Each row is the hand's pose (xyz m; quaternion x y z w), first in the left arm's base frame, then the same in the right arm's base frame.
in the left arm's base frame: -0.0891 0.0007 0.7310 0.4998 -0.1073 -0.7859 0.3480
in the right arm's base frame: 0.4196 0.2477 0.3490 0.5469 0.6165 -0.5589 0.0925
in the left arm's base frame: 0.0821 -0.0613 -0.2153 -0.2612 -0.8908 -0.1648 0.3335
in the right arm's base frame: 0.1684 1.1762 0.2905 0.2584 -0.5303 -0.6241 0.5124
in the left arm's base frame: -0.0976 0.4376 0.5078 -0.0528 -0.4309 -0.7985 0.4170
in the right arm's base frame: 0.2137 0.4148 0.7619 0.2978 0.2753 -0.7325 0.5469
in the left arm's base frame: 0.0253 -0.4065 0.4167 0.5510 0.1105 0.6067 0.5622
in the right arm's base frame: 0.4753 0.6074 -0.0321 -0.7788 0.1661 -0.5848 0.1547
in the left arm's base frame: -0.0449 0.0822 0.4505 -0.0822 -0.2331 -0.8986 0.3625
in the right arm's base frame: 0.3164 0.5133 0.4270 0.1844 0.4672 -0.6754 0.5400
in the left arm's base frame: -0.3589 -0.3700 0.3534 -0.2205 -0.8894 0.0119 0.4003
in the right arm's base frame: 0.1053 0.4949 -0.0903 0.3447 -0.6361 -0.4899 0.4863
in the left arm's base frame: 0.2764 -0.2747 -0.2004 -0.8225 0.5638 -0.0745 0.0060
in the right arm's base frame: 0.3930 1.2618 0.1300 -0.6977 0.2328 0.4000 0.5469
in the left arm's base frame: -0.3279 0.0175 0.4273 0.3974 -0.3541 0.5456 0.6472
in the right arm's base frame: 0.0752 0.4156 0.2962 0.8424 -0.4707 0.2556 0.0581
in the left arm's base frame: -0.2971 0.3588 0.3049 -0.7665 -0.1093 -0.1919 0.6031
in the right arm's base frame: -0.0303 0.5157 0.6298 -0.0923 -0.0852 -0.0010 0.9921
